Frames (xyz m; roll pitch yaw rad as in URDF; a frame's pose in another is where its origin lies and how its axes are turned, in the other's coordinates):
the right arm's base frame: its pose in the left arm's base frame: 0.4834 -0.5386 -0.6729 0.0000 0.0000 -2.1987
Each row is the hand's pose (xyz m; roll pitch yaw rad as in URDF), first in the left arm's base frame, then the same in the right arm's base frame.
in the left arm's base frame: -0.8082 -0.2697 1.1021 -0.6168 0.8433 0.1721
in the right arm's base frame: 0.5411 -1.2032 1.7750 -0.6168 0.8433 2.3708
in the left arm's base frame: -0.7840 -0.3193 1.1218 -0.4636 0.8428 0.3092
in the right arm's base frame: 0.5671 -1.1545 1.7947 -0.4636 0.8428 2.5079
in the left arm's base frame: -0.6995 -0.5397 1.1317 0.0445 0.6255 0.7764
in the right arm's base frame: 0.6958 -0.9566 1.8046 0.0445 0.6255 2.9751
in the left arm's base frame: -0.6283 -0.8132 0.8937 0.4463 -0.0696 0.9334
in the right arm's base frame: 0.8753 -0.7383 1.5666 0.4463 -0.0696 3.1321
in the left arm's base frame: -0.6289 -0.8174 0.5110 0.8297 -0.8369 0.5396
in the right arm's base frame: 0.8790 -0.7364 1.1839 0.8297 -0.8369 2.7383
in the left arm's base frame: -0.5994 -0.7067 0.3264 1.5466 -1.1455 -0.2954
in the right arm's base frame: 0.7721 -0.7775 0.9993 1.5466 -1.1455 1.9033
